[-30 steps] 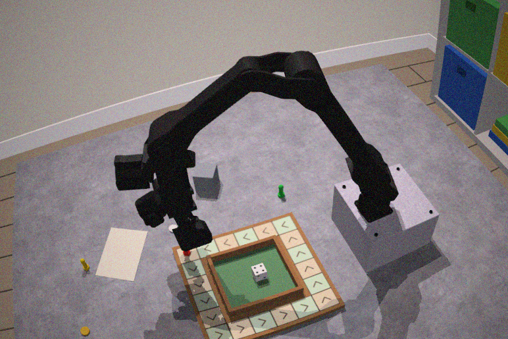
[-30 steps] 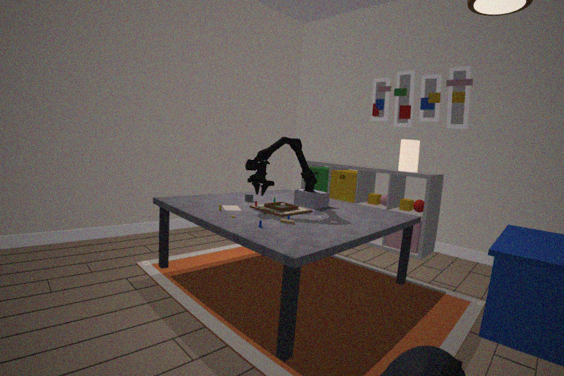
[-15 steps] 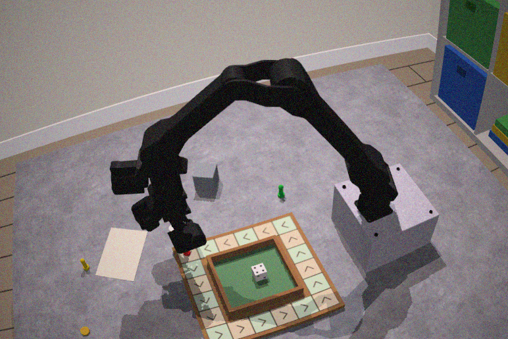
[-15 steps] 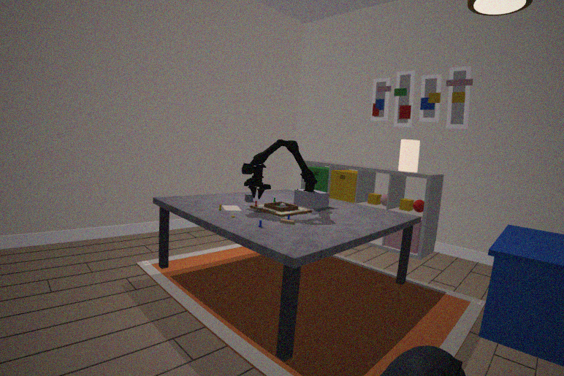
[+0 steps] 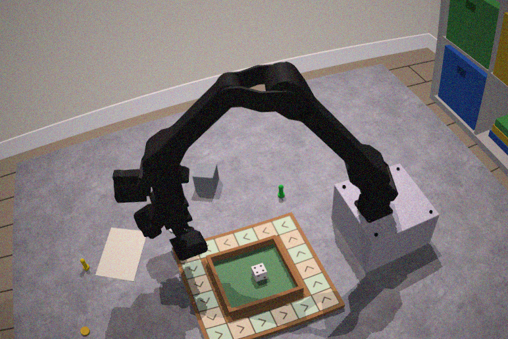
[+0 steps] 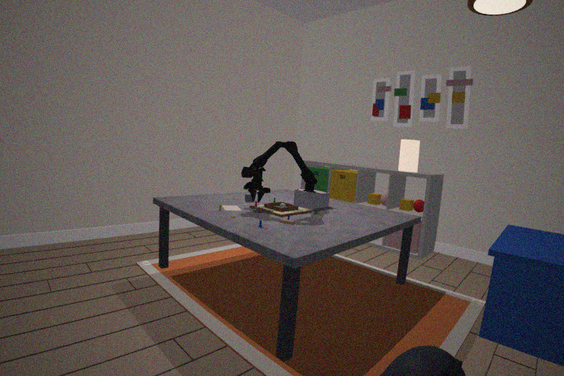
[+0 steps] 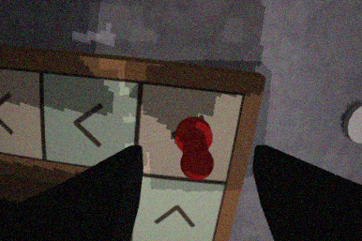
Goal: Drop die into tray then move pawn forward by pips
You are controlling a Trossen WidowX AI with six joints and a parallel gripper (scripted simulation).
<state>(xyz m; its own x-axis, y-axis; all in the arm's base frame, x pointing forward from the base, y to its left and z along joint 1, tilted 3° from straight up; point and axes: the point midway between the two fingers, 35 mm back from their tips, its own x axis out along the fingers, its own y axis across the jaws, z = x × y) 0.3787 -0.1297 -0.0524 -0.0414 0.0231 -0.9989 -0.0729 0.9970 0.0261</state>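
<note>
Now: the red pawn 1 cm below my gripper tip. From my gripper tip the other things lie so: white die: 12 cm to the left, 12 cm behind, 1 cm below; then cream card: 15 cm ahead, 6 cm to the right, 4 cm below; then green dice tray: 12 cm to the left, 11 cm behind, 3 cm below.
</note>
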